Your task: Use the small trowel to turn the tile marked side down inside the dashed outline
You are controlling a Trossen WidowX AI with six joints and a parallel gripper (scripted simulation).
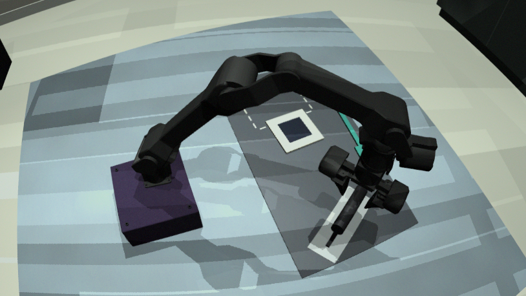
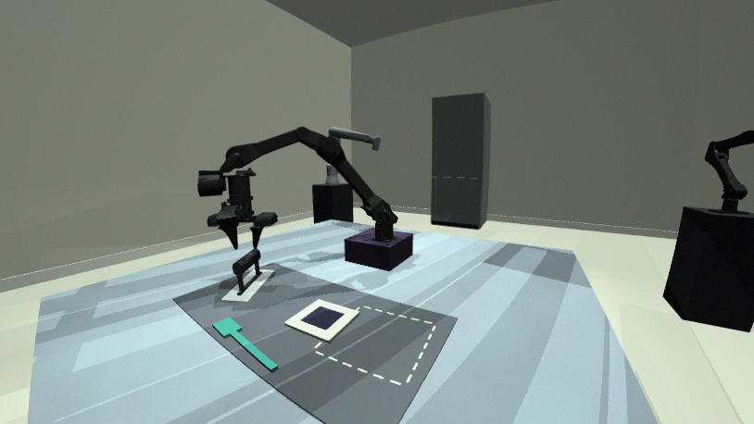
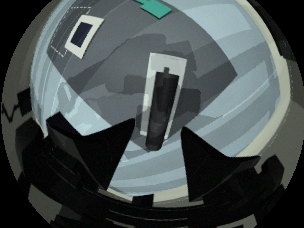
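The trowel lies 2 cm ahead of my gripper tip, 1 cm to the left of it and 7 cm below it. From my gripper tip the other things lie so: teal tool 14 cm ahead, 22 cm to the left, 10 cm below; tile 2 cm behind, 30 cm to the left, 10 cm below.
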